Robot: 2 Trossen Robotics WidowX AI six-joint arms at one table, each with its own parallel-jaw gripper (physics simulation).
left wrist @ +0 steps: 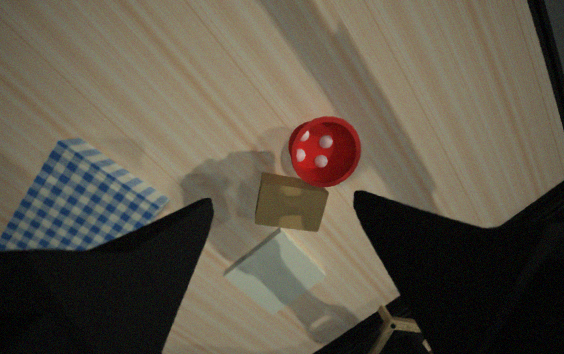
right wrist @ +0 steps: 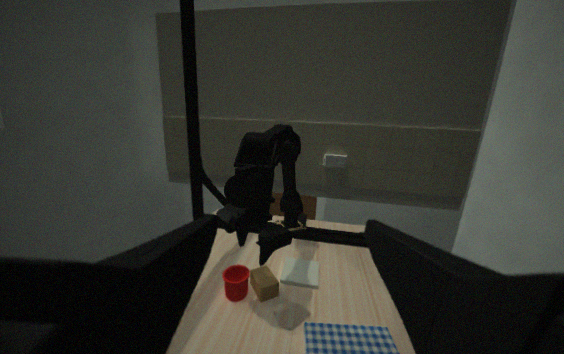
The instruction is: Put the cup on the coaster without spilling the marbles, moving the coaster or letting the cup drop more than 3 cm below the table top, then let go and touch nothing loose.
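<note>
A red cup stands upright on the table, with several white marbles inside. A pale grey-green flat square, which looks like the coaster, lies on the table on the other side of a brown block from the cup. My left gripper is open and above the table; in the left wrist view its fingertips appear on either side of the block, with the cup beyond them. My right gripper is open, with nothing between its fingers, and is well away from the cup.
The brown block is right beside the cup, between it and the pale square. A blue-and-white checked slab or folded cloth lies apart from them. A dark upright post rises at the table's side.
</note>
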